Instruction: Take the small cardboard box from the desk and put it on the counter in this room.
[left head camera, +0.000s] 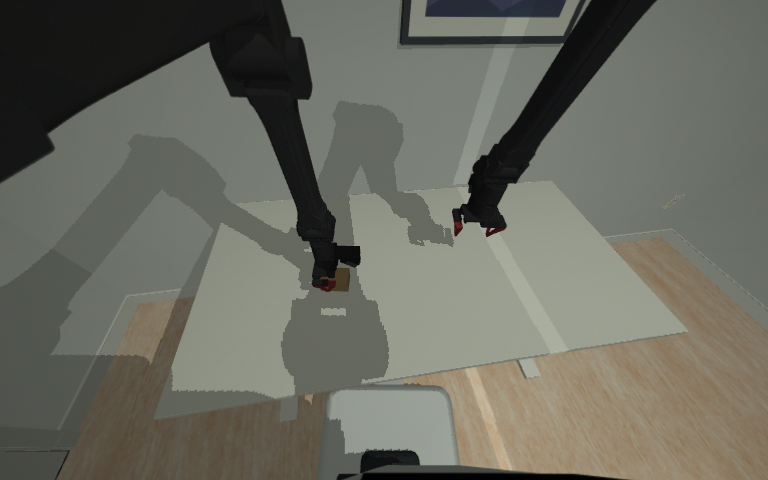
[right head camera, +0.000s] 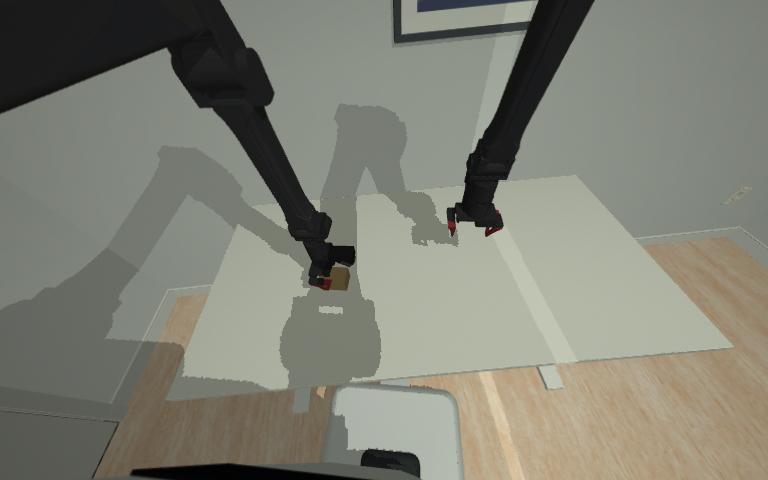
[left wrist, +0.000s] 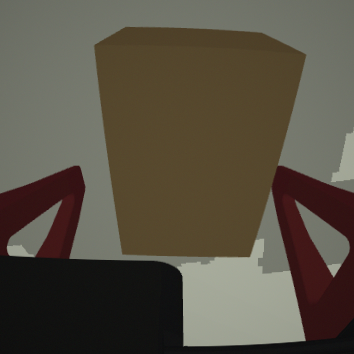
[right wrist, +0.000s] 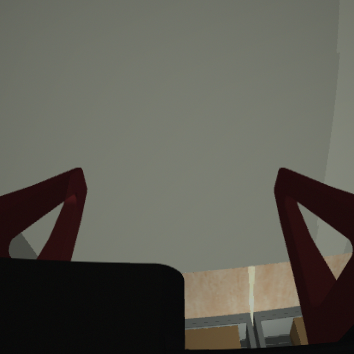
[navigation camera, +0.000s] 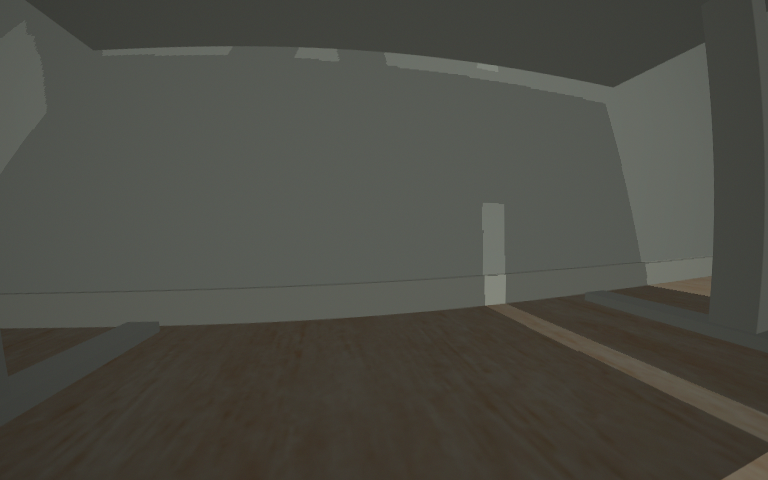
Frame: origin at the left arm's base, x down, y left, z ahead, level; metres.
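Seen in the pictures: left gripper, fingertip midpoint: (left head camera: 329, 278) (right head camera: 329, 277) (left wrist: 178, 176); right gripper, fingertip midpoint: (left head camera: 470, 235) (right head camera: 468, 235) (right wrist: 179, 178).
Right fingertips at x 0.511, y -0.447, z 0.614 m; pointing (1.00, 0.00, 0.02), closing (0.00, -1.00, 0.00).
Pixels of each thing's middle, then the offset from my right fingertips to it. "spot": a spot on its surface instead. Level surfaces: height alone.
- small brown cardboard box, body centre: (left wrist: 190, 145) (left head camera: 335, 279) (right head camera: 334, 278) dz -0.074, dx +0.154, dy +0.423 m
- pale desk, surface height: dx +0.179 m
- desk leg, surface spot: (navigation camera: 736, 169) spot: dz +0.135, dx +0.563, dy -0.470 m
The small brown cardboard box (left head camera: 342, 279) (right head camera: 340, 278) (left wrist: 197, 150) stands on the pale desk (left head camera: 430, 316) (right head camera: 441, 316), left of the desk's middle. My left gripper (left head camera: 325, 286) (right head camera: 321, 283) (left wrist: 178, 176) is open, close beside the box. In the left wrist view the box shows between and beyond the two red fingertips, its right side close to the right fingertip; whether they touch is hard to tell. My right gripper (left head camera: 474, 230) (right head camera: 471, 230) (right wrist: 179, 178) is open and empty above the far part of the desk. A counter cannot be made out.
A wall with a framed picture (left head camera: 404, 25) (right head camera: 397, 22) rises behind the desk. A light grey rounded shape (left head camera: 390, 418) (right head camera: 396, 418) is at the near edge. Grey desk feet (navigation camera: 84, 362) (navigation camera: 668, 316) and a desk leg (navigation camera: 736, 169) show in the navigation view.
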